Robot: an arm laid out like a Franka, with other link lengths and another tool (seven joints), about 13 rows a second.
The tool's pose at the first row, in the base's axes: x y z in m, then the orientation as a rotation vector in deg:
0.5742, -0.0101, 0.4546, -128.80, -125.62, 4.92
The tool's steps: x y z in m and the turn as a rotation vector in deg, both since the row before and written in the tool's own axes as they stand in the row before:
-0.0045, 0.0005, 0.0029, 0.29, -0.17, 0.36
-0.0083, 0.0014, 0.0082, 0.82, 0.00, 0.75
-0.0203, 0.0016, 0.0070, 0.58, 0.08, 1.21
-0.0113, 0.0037, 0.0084, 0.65, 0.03, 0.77
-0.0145, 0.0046, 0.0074, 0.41, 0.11, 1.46
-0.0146, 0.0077, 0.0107, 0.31, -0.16, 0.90
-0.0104, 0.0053, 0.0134, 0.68, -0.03, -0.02
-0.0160, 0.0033, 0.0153, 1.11, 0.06, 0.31
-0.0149, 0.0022, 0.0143, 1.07, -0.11, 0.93
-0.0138, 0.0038, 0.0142, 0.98, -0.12, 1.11
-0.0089, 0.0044, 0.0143, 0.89, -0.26, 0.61
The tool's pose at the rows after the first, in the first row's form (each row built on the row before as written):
0.5745, -0.0147, 0.4519, -129.13, -125.15, 5.43
0.5753, -0.0234, 0.4440, -129.54, -123.87, 6.31
0.5756, -0.0440, 0.4378, -130.53, -122.17, 6.84
0.5780, -0.0558, 0.4297, -131.00, -120.94, 7.49
0.5808, -0.0709, 0.4226, -132.30, -119.03, 7.81
0.5860, -0.0866, 0.4119, -133.15, -117.92, 8.34
0.5888, -0.0981, 0.3986, -132.75, -117.58, 9.05
0.5886, -0.1149, 0.3838, -132.41, -116.58, 10.08
0.5872, -0.1304, 0.3701, -132.80, -114.99, 11.29
0.5870, -0.1450, 0.3562, -133.42, -113.25, 12.43
0.5876, -0.1549, 0.3419, -133.60, -112.17, 13.61

